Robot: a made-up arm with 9 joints. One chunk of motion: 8 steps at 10 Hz.
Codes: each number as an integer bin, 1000 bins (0 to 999) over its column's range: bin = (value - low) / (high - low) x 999, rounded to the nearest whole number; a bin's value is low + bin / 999 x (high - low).
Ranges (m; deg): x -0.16..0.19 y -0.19..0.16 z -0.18..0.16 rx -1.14..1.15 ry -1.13..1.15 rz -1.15..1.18
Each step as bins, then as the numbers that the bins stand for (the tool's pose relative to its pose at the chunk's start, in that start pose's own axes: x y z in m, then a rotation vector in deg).
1 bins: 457 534 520 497 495 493
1 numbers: 0.0001 -0.0029 -0.0030 0.00 0.00 0.00
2 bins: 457 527 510 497 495 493
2 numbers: 0.0001 -0.0054 -0.0064 0.00 0.00 0.00
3 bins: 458 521 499 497 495 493
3 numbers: 0.0005 -0.0075 -0.0102 0.00 0.00 0.00
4 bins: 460 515 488 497 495 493
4 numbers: 0.0012 -0.0096 -0.0139 0.00 0.00 0.00
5 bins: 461 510 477 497 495 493
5 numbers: 0.0015 -0.0113 -0.0177 0.00 0.00 0.00
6 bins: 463 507 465 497 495 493
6 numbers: 0.0022 -0.0124 -0.0217 0.00 0.00 0.00
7 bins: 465 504 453 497 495 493
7 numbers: 0.0029 -0.0134 -0.0258 0.00 0.00 0.00
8 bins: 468 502 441 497 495 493
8 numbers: 0.0040 -0.0141 -0.0299 0.00 0.00 0.00
